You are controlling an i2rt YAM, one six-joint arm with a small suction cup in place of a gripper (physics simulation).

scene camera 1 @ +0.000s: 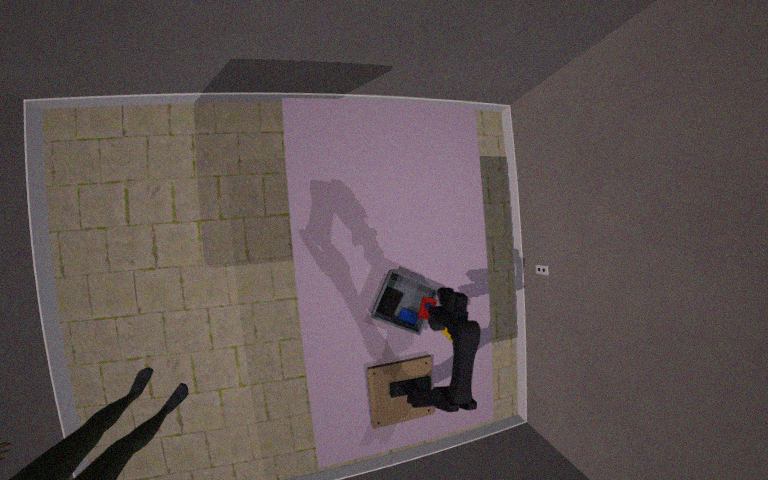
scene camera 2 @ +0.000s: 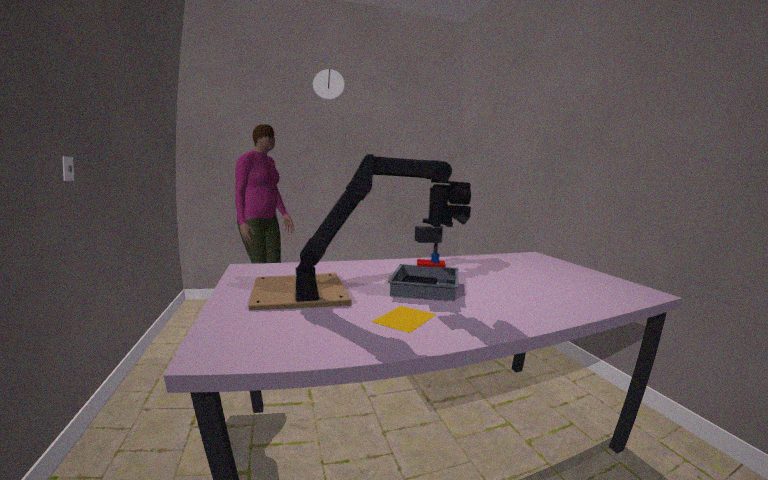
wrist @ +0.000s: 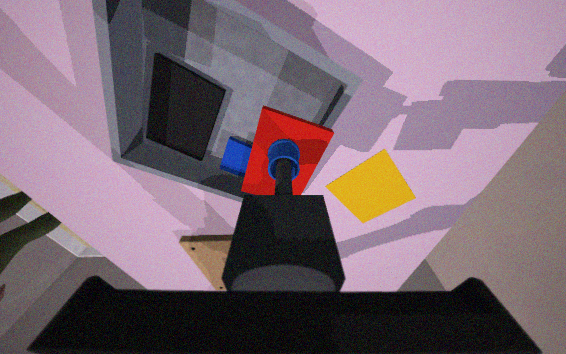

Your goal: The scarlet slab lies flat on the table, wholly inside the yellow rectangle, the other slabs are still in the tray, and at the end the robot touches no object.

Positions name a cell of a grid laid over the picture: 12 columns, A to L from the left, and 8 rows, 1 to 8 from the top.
Labels:
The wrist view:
my suction cup: G4
scarlet slab: G4
black slab: D3
blue slab: F4
grey tray: F2

